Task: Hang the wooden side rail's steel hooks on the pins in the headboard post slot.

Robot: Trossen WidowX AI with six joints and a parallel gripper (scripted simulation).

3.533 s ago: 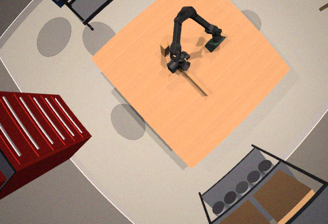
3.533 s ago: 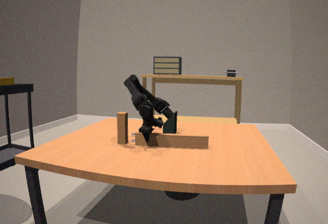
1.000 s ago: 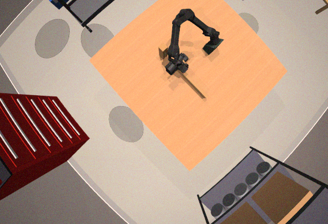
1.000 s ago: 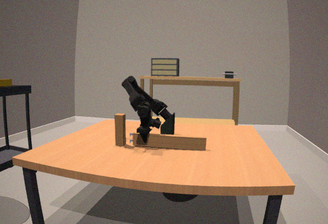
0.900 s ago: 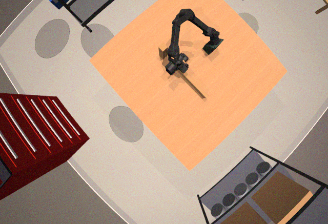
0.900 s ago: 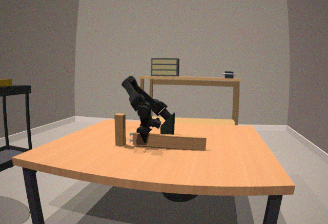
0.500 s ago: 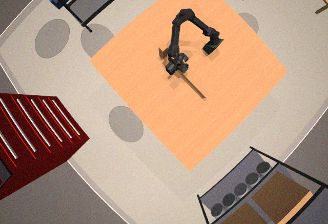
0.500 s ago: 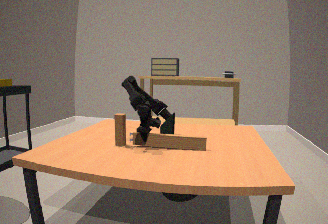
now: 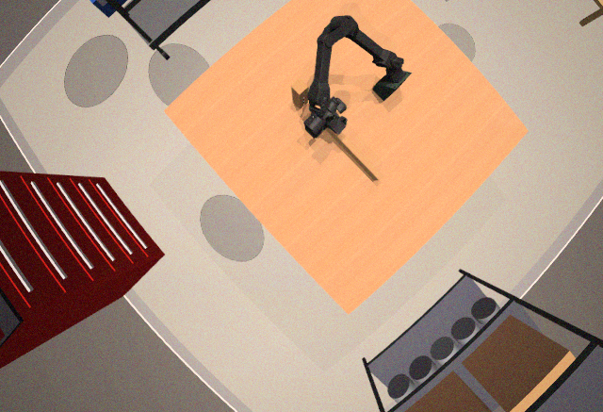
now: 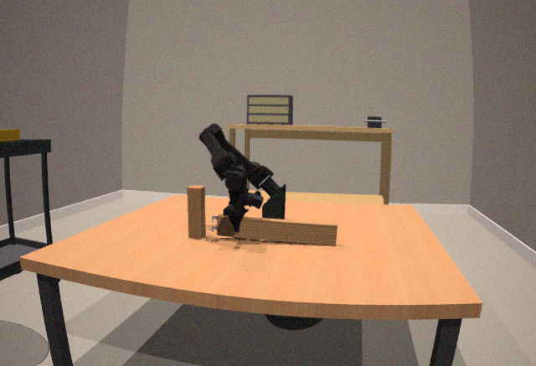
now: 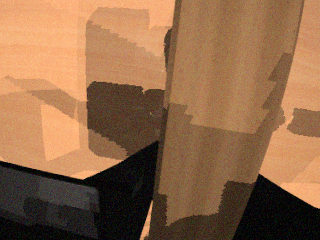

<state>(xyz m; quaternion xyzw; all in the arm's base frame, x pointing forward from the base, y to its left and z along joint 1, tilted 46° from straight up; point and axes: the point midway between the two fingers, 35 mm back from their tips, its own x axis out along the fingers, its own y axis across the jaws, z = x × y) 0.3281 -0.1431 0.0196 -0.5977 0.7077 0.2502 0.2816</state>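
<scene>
My gripper tip is now 1 cm past the headboard post, 15 cm to the left of it and 6 cm below it.
</scene>
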